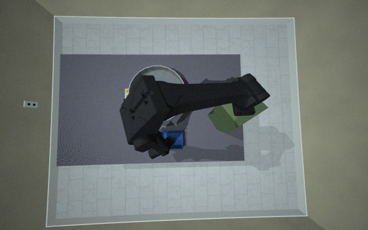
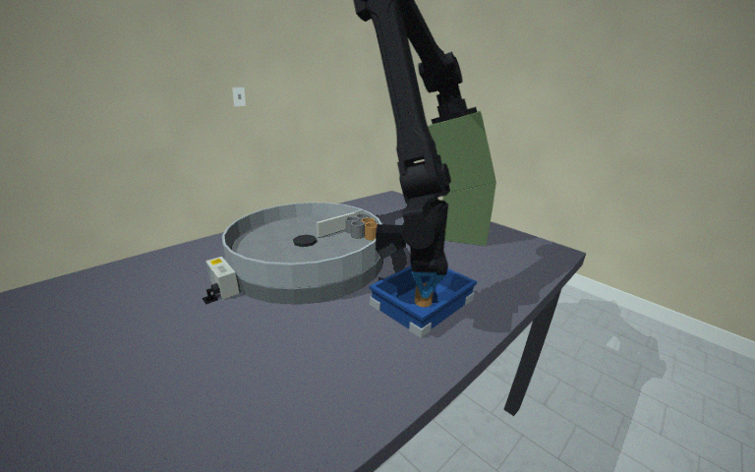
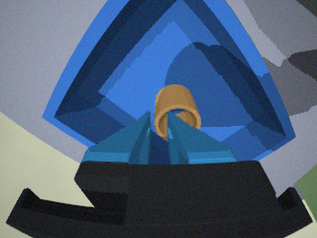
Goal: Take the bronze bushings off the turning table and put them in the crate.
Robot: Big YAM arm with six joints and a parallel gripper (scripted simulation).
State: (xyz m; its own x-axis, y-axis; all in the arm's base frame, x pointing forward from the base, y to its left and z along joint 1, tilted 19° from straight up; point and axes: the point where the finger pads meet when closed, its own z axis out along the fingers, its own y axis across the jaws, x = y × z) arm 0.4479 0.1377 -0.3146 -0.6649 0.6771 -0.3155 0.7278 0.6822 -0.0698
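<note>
Now: the blue crate 2 cm below my hand, 1 cm to the right of it and 1 cm behind it. Also, from my hand: grey turning table (36 cm to the right, 6 cm ahead, 1 cm above).
</note>
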